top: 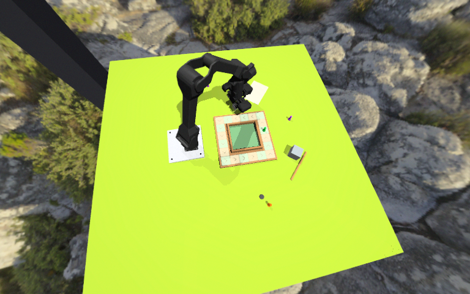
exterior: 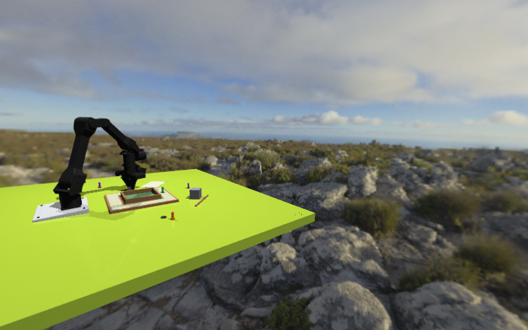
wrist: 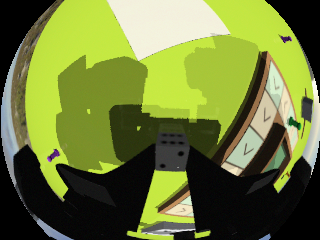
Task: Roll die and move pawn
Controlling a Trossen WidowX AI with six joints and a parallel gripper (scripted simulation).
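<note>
The green pawn is 120 mm ahead of my gripper tip, 170 mm to the right of it and 20 mm above it. The rest, counted from my gripper tip: white die right at my gripper tip; white sheet 140 mm ahead, 90 mm to the left, 10 mm below; green dice tray 10 mm ahead, 190 mm to the right.
</note>
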